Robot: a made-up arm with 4 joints.
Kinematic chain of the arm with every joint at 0, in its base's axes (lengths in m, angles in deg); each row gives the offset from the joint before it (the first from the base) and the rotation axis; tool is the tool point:
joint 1: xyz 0 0 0.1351 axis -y
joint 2: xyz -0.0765 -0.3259 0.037 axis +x
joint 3: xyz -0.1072 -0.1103 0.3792 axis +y
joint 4: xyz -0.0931 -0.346 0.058 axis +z
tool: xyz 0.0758 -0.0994 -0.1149
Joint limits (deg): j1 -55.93..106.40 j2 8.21..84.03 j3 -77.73..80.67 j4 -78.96..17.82
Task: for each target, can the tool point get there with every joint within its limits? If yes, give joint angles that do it. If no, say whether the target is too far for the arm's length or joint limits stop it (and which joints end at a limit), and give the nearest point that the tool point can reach.
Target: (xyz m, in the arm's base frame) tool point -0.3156 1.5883 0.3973
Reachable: no: too far | nearest point -0.5178 -0.5769 0.0270 | short by 2.206 m
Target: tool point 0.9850 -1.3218 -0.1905
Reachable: no: too far | nearest point 0.5137 -0.9088 -0.0347 | short by 0.646 m
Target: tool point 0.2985 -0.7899 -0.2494
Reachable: yes | joints 75.26 67.55 -23.94 -63.39
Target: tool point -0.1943 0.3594 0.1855
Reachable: no: joint limits stop it (at a limit: joint 1, joint 2, joint 4) | nearest point -0.5053 -0.5762 0.0083 | short by 1.002 m
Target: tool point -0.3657 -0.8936 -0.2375
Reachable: yes | joints -8.75 77.07 54.28 -53.67
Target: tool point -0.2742 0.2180 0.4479
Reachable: no: joint limits stop it (at a limit: joint 1, joint 2, joint 4) | nearest point -0.5328 -0.5815 0.0500 | short by 0.930 m
